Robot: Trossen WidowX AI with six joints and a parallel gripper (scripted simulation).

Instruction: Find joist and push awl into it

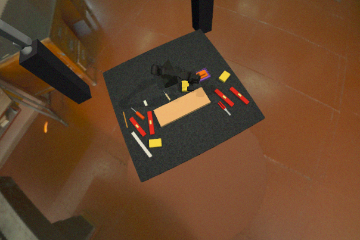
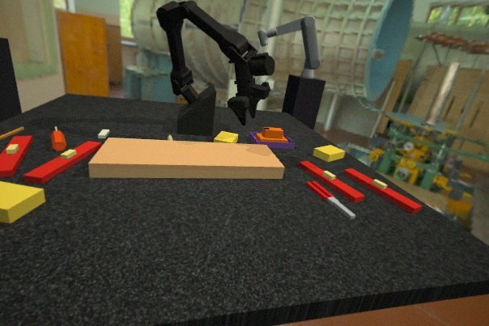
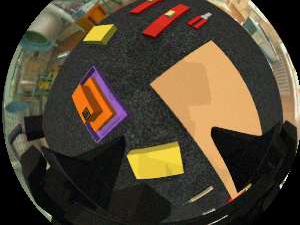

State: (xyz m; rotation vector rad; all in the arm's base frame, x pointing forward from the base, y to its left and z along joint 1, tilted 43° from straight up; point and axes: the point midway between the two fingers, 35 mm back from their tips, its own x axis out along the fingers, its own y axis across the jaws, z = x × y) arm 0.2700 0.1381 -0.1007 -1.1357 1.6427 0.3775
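The awl lies 270 mm to the right of my gripper tip, 110 mm below it and 90 mm behind it. The rest, counted from my gripper tip: small white block 490 mm to the right, 110 mm below, 100 mm behind; then purple tray 140 mm to the left, 110 mm behind, 100 mm below; then orange stud finder 130 mm to the left, 110 mm behind, 70 mm below.
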